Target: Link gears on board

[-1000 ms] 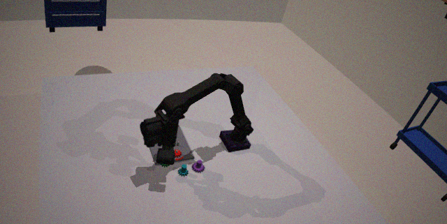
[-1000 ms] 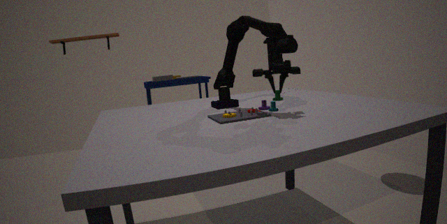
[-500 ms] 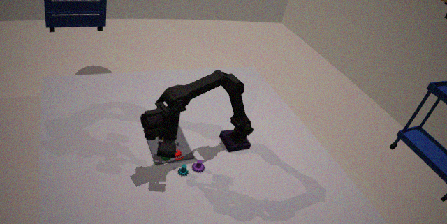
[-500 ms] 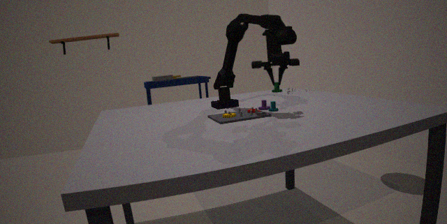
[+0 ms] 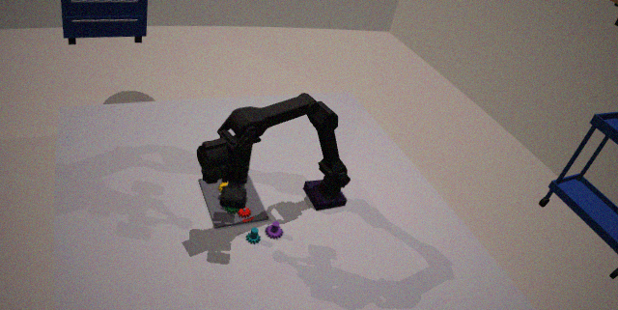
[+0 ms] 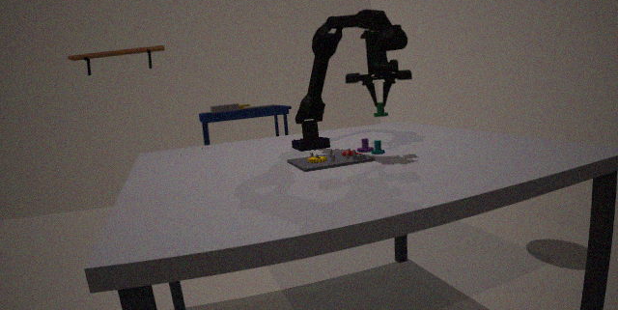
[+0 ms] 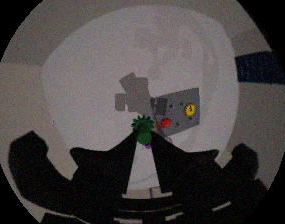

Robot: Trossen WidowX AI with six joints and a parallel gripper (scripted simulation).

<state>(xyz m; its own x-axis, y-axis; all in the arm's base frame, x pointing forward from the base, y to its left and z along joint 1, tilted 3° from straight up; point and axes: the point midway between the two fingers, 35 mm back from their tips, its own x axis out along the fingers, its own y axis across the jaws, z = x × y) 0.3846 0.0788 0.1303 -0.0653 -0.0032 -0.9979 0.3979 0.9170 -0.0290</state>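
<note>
My gripper tip is 8 cm past the red gear, 7 cm to the left of it and 13 cm above it. Also, from my gripper tip: teal gear: 7 cm behind, 2 cm to the left, 13 cm below; then red arrow: 8 cm behind, 5 cm to the right, 14 cm below; then green gear: 1 cm below.
</note>
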